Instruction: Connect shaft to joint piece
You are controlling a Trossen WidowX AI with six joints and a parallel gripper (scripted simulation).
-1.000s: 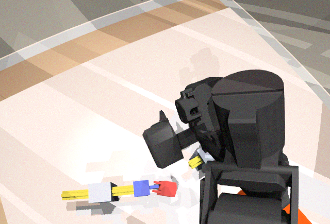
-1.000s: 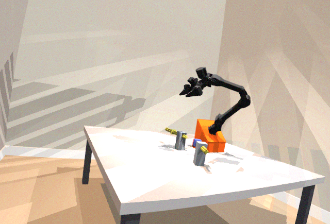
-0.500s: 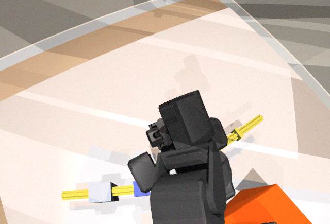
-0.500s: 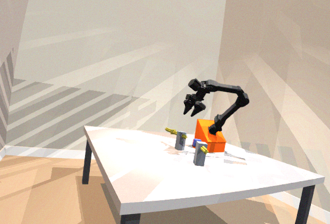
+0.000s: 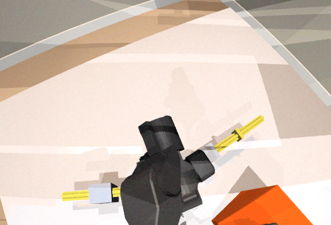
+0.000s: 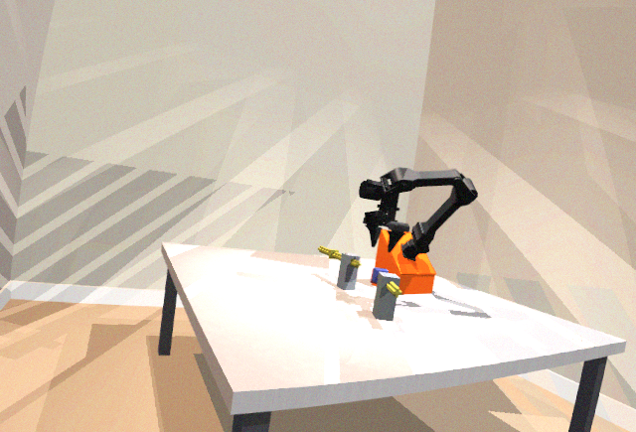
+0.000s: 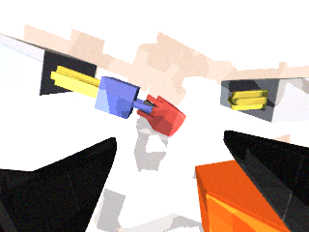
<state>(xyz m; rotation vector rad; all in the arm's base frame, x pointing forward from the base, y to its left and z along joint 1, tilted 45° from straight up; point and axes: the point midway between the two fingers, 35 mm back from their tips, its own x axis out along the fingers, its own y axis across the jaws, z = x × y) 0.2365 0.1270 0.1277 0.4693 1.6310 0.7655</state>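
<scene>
The red square joint piece is 90 mm below my gripper tip.
</scene>
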